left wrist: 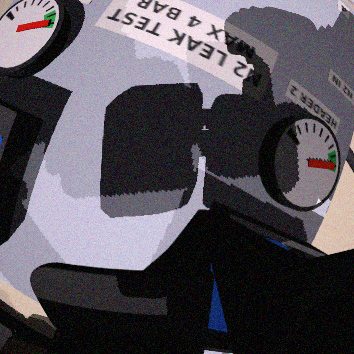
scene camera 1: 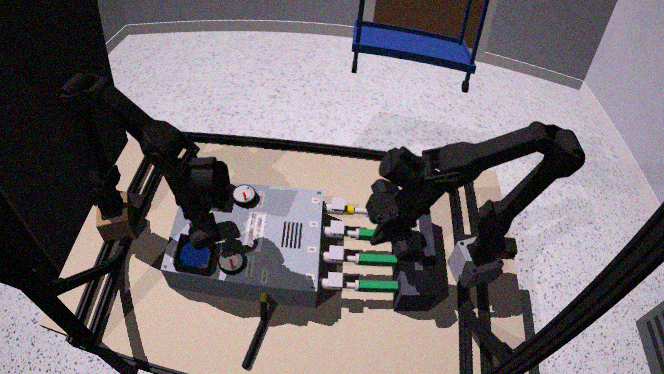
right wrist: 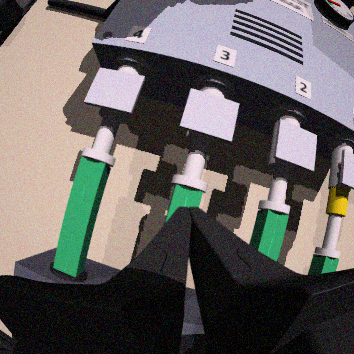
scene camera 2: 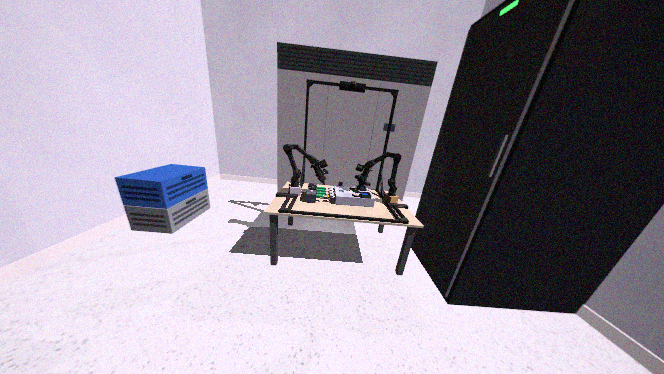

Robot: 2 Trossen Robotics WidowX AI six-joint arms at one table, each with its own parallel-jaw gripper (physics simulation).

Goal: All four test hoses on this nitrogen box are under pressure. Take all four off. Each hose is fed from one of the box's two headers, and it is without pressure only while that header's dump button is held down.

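Where they show: left gripper, fingertip midpoint: (left wrist: 206,218) (scene camera 2: 359,188); right gripper, fingertip midpoint: (scene camera 1: 371,243) (right wrist: 186,216) (scene camera 2: 324,184); left arm's base, link origin: (scene camera 1: 111,208) (scene camera 2: 391,194); right arm's base, link origin: (scene camera 1: 481,253) (scene camera 2: 294,185).
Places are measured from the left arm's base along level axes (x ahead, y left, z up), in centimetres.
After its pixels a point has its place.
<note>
The grey nitrogen box (scene camera 1: 302,210) @(y -13.7, x 48.8, z -0.4 cm) (scene camera 2: 354,199) @(y -2.8, x 40.3, z -2.3 cm) has four hoses on one side. Green hose 4 (scene camera 1: 377,286) @(y -37.1, x 57.5, z -1.9 cm) (right wrist: 81,215) @(y -36.2, x 57.9, z -1.9 cm), hose 3 (scene camera 1: 377,259) @(y -30.5, x 60.4, z -1.9 cm) (right wrist: 185,196) @(y -28.9, x 57.4, z -1.9 cm) and hose 2 (scene camera 1: 367,233) @(y -23.2, x 61.1, z -1.9 cm) (right wrist: 270,232) @(y -23.0, x 60.9, z -1.9 cm) line up with white port blocks; hose 1 (right wrist: 325,264) @(y -17.6, x 65.0, z -1.9 cm) has a yellow band at its block. My left gripper (left wrist: 206,218) @(y -17.2, x 26.6, z 2.1 cm) is shut over the blue Header 2 dump button (scene camera 1: 195,255) @(y -20.7, x 21.8, z 1.2 cm) (left wrist: 217,310) @(y -18.7, x 20.3, z 1.2 cm); contact is hidden. The Header 2 gauge (scene camera 1: 232,262) @(y -24.3, x 29.7, z 1.1 cm) (left wrist: 307,163) @(y -23.4, x 29.3, z 1.1 cm) and Header 1 gauge (scene camera 1: 245,195) @(y -6.8, x 37.0, z 1.1 cm) (left wrist: 27,30) @(y -6.7, x 36.4, z 1.1 cm) have needles at green. My right gripper (right wrist: 186,216) @(y -29.6, x 58.4, z 3.7 cm) is shut over hose 3.
A dark hose holder (scene camera 1: 422,292) @(y -42.9, x 65.5, z -0.4 cm) stands beside the hoses. A black supply line (scene camera 1: 256,342) @(y -40.4, x 29.4, z -7.2 cm) leaves the box's front. My left arm covers the box's back left corner in scene camera 1. Black rails border the table, and a blue cart (scene camera 1: 410,46) stands behind it.
</note>
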